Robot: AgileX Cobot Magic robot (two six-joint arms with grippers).
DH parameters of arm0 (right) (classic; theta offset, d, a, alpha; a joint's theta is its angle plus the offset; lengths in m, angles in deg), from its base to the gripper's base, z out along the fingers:
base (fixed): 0 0 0 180
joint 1: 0 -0.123 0 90
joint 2: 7.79 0 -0.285 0
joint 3: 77.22 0 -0.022 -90
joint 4: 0 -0.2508 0 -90
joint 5: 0 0 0.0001 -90
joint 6: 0 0.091 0 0
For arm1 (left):
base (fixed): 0 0 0 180
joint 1: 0 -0.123 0 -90
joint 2: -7.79 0 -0.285 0
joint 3: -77.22 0 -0.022 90
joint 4: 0 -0.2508 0 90
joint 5: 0 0 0.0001 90
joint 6: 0 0.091 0 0
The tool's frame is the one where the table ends.
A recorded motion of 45 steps. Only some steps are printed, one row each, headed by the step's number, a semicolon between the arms.
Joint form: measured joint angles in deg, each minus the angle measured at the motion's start. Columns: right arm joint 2, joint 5, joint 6, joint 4, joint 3, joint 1; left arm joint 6, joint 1, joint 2, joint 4, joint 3, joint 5.
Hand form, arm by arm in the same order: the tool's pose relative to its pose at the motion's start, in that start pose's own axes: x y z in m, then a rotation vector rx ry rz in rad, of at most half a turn. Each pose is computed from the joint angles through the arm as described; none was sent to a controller.
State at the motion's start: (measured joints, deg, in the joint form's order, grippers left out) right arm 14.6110 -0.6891 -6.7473 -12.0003 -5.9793 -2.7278; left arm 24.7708 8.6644 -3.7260 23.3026 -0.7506 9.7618
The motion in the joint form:
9: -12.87 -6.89 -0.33 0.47 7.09 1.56; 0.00 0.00 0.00 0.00 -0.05 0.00
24: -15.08 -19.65 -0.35 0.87 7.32 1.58; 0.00 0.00 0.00 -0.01 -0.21 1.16
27: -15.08 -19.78 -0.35 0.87 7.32 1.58; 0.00 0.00 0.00 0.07 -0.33 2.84
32: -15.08 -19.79 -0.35 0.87 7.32 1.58; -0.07 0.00 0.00 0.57 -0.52 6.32
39: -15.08 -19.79 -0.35 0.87 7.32 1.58; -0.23 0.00 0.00 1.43 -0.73 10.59
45: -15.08 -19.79 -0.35 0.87 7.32 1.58; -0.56 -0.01 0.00 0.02 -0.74 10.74
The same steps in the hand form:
9: 0.0389 -0.0030 -0.0167 0.0047 0.0166 -0.0131; 0.0003 0.0000 0.0001 0.0000 0.0009 -0.0001
24: 0.0583 -0.0009 -0.0213 -0.0220 0.2036 -0.0211; 0.0029 -0.0008 0.0002 0.0086 0.0221 -0.0001
27: 0.0585 -0.0009 -0.0213 -0.0223 0.2058 -0.0211; 0.0060 -0.0019 0.0002 0.0212 0.0506 -0.0016
32: 0.0585 -0.0009 -0.0213 -0.0223 0.2060 -0.0211; 0.0120 -0.0045 -0.0001 0.0484 0.1083 -0.0117
39: 0.0585 -0.0009 -0.0213 -0.0223 0.2060 -0.0211; 0.0191 -0.0078 -0.0010 0.0833 0.1779 -0.0295
45: 0.0585 -0.0009 -0.0213 -0.0223 0.2060 -0.0211; 0.0197 -0.0072 -0.0011 0.0780 0.1834 -0.0115

